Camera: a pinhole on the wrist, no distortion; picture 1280 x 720 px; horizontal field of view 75.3 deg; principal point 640.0 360.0 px. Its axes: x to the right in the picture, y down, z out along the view. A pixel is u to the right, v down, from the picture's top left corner.
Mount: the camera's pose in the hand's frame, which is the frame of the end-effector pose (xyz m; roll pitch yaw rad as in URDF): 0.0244 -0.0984 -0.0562 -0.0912 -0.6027 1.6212
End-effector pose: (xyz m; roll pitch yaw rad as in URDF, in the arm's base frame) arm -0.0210 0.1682 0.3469 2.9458 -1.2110 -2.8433
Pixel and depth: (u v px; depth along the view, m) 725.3 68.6 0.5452
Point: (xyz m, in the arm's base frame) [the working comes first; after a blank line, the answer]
In the camera's frame: 0.0561 -0.1915 0.5452

-0.4485 -0.2462 0.3386
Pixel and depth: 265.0 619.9 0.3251
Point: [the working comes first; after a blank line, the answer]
In the camera's frame: -0.1470 0.1019 0.3251

-0.0559 -0.2327 0.1924
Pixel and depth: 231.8 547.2 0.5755
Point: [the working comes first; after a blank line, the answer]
In the camera's frame: -0.2832 0.1299 0.5755

-0.1319 -0.4915 0.0959
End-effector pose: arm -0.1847 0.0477 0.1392 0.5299 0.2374 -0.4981
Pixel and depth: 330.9 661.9 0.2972
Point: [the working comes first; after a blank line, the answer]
In the camera's frame: -0.1107 0.1082 0.2972

-0.4604 -0.2214 0.0840
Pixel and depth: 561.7 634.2 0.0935
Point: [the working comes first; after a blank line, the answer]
In the camera's frame: -0.0088 0.0309 0.0935

-0.2777 -0.0652 0.0751
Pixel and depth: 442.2 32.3 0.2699
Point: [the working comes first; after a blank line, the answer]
In the camera's frame: -0.0644 -0.1066 0.2699

-0.2514 -0.2942 0.0767
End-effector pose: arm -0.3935 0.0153 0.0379 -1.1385 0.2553 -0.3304
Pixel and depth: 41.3 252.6 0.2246
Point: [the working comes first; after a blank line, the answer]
In the camera's frame: -0.1621 -0.0291 0.2246

-0.3071 -0.1367 0.3576
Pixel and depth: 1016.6 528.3 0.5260
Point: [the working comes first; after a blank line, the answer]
In the camera's frame: 0.2388 0.1067 0.5260

-0.2931 0.3745 0.4496
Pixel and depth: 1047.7 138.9 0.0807
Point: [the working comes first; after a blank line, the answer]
In the camera's frame: 0.0397 -0.0215 0.0807

-0.3352 -0.0214 0.1399
